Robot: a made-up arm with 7 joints.
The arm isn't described. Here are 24 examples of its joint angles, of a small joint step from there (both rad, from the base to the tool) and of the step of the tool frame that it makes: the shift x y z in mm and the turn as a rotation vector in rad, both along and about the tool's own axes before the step.
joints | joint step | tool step
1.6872 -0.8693 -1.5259 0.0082 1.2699 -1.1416 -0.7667 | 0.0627 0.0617 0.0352 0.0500 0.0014 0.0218 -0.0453 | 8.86 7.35 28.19 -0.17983 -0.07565 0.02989
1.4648 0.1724 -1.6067 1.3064 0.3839 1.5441 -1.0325 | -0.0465 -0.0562 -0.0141 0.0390 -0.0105 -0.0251 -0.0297 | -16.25 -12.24 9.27 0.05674 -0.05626 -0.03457
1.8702 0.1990 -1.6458 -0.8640 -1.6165 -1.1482 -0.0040 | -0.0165 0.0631 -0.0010 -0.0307 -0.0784 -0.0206 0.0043 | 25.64 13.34 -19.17 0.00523 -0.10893 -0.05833
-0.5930 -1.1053 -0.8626 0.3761 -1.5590 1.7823 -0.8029 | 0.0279 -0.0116 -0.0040 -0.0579 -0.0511 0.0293 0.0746 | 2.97 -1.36 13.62 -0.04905 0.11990 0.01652
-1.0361 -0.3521 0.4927 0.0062 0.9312 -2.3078 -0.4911 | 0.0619 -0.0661 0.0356 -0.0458 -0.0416 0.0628 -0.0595 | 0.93 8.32 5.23 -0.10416 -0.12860 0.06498
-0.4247 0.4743 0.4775 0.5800 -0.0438 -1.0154 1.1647 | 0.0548 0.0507 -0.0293 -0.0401 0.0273 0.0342 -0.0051 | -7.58 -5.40 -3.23 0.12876 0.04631 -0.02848
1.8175 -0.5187 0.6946 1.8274 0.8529 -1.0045 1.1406 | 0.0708 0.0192 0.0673 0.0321 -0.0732 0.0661 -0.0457 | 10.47 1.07 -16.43 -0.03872 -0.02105 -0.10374
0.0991 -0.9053 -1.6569 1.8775 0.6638 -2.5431 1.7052 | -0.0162 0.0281 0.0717 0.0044 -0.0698 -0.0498 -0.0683 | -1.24 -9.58 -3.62 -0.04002 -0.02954 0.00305
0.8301 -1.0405 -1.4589 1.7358 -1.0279 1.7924 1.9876 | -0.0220 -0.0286 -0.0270 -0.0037 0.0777 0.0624 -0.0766 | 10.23 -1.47 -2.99 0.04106 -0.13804 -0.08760
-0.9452 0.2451 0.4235 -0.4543 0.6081 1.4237 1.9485 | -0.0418 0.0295 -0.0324 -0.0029 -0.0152 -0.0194 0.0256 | -6.89 5.33 -7.98 -0.03144 0.01546 -0.00799
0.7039 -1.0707 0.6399 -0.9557 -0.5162 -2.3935 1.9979 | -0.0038 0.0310 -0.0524 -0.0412 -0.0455 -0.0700 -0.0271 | 14.69 -8.20 1.71 -0.01933 -0.09679 0.05325
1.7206 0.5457 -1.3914 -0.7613 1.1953 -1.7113 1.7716 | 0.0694 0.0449 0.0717 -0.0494 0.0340 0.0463 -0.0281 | 7.93 25.94 1.77 -0.00194 -0.02861 -0.05006
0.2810 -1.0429 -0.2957 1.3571 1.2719 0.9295 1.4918 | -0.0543 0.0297 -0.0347 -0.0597 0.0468 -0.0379 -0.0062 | 0.05 -16.38 4.66 -0.11080 0.00587 0.14018
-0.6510 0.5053 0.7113 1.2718 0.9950 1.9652 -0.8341 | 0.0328 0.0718 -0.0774 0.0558 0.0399 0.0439 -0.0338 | -0.70 5.03 14.91 0.01845 -0.05240 0.02416
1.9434 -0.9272 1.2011 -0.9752 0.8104 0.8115 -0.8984 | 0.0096 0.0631 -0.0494 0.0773 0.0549 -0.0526 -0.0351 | 13.14 -4.38 -17.89 0.04420 -0.09231 0.05567
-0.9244 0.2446 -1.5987 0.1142 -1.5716 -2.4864 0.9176 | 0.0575 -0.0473 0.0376 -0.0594 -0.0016 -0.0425 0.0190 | 17.99 19.57 -15.13 0.05873 0.00853 0.02095
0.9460 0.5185 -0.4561 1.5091 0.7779 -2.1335 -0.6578 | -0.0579 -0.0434 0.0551 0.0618 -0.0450 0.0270 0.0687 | 12.79 -2.57 -9.95 -0.02506 0.16185 0.12301
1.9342 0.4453 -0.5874 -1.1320 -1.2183 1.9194 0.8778 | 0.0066 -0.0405 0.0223 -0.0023 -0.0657 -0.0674 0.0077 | 3.76 -2.77 -1.60 0.03981 0.05804 0.08315
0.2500 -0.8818 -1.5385 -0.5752 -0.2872 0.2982 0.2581 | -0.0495 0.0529 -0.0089 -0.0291 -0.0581 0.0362 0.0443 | 4.77 12.50 18.86 0.05458 0.13166 -0.08091
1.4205 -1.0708 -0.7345 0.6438 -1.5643 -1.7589 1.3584 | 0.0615 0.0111 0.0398 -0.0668 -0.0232 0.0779 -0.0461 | -2.97 -11.26 8.99 -0.03858 -0.02440 -0.08764
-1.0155 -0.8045 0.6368 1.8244 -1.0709 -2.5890 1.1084 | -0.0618 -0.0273 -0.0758 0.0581 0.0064 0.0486 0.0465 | 1.52 -32.19 26.15 -0.11241 0.03835 -0.06632
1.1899 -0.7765 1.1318 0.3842 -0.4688 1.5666 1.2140 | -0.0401 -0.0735 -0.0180 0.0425 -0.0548 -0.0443 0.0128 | -14.47 -23.51 29.07 0.06279 0.13707 0.12654
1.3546 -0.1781 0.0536 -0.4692 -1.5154 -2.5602 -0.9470 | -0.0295 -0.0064 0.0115 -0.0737 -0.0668 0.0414 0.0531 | -1.23 3.16 19.87 -0.07889 0.06841 0.06461
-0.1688 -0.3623 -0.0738 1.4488 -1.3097 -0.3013 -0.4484 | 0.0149 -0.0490 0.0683 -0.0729 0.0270 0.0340 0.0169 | 4.91 1.61 6.82 -0.02038 0.04903 0.04545
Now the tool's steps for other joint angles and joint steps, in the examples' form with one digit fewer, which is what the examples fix.
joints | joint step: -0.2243 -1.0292 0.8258 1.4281 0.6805 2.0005 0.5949 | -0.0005 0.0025 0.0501 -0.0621 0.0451 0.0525 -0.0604
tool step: 10.1 -0.4 -14.6 -0.0221 -0.1531 -0.0260
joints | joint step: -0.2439 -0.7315 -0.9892 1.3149 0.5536 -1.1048 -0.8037 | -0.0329 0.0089 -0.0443 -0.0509 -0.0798 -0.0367 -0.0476
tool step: -10.8 20.1 -16.7 0.0344 -0.1185 -0.1391
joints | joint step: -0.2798 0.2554 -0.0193 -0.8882 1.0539 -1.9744 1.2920 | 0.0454 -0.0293 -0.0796 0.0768 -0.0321 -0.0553 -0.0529
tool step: 0.7 -2.5 2.1 -0.1083 0.0253 0.0324
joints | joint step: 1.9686 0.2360 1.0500 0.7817 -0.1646 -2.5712 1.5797 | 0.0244 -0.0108 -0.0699 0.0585 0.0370 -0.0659 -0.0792
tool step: -1.2 -7.3 0.8 -0.0761 -0.0889 0.0502
